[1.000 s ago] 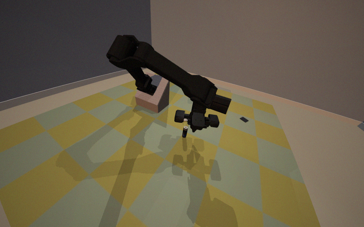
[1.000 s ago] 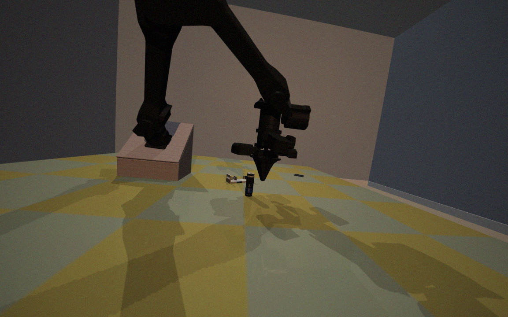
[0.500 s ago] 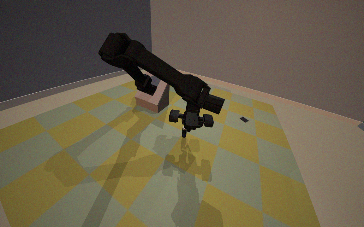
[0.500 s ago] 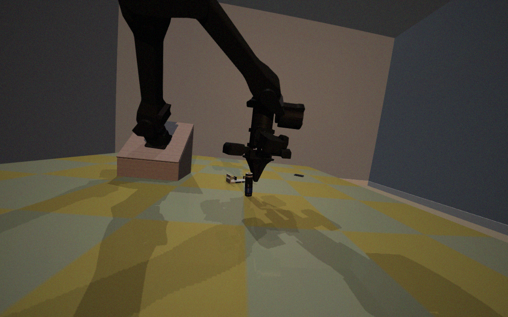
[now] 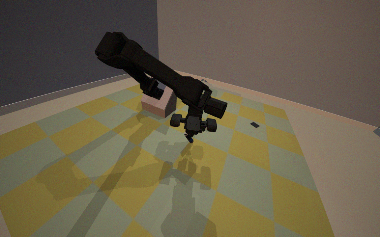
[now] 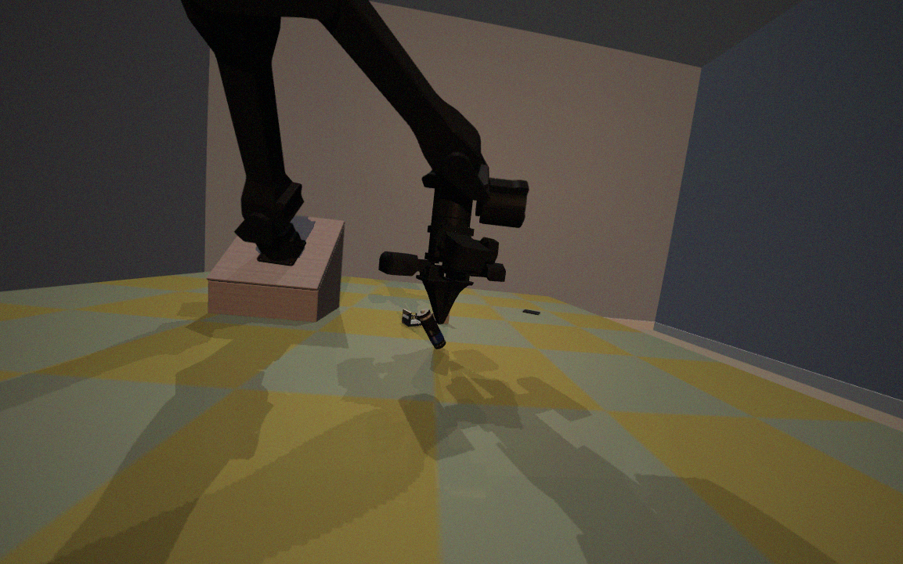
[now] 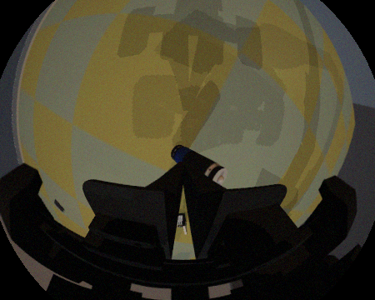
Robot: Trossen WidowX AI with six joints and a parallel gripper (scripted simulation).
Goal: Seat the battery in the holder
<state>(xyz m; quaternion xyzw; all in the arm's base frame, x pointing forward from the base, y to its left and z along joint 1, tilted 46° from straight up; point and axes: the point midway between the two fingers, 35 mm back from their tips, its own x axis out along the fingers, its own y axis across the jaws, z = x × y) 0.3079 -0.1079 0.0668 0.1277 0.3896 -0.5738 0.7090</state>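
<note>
My gripper tip is 10 mm past the battery and 10 mm above it. Also, from my gripper tip: flat black object (360 mm to the left, 280 mm ahead, 40 mm below).
</note>
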